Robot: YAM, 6 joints.
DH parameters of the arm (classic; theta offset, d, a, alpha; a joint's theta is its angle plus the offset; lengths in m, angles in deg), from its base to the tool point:
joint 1: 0 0.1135 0.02 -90
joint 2: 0 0 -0.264 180
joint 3: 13.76 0 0.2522 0
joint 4: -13.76 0 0.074 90
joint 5: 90 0 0 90
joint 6: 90 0.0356 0 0
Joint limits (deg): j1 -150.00..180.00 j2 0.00..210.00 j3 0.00..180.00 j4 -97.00..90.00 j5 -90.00..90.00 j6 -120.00..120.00
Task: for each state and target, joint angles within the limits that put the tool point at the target. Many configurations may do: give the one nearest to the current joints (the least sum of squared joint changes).
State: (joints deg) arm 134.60 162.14 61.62 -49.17 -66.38 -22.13
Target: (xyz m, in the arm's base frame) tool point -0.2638 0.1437 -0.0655
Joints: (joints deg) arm 145.12 152.59 71.84 -47.73 -67.91 -22.13
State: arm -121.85 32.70 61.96 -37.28 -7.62 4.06
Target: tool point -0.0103 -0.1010 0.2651
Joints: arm -100.88 27.88 37.15 -49.84 -14.56 4.06
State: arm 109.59 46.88 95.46 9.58 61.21 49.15
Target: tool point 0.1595 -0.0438 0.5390
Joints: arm 153.05 20.71 87.74 6.52 69.01 49.15
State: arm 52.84 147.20 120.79 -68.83 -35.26 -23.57
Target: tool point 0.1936 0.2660 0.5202
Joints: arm 50.25 104.31 143.15 -67.66 -36.68 -23.57
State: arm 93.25 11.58 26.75 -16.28 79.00 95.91
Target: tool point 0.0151 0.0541 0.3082
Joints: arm 112.30 7.93 30.35 -15.91 75.72 95.91
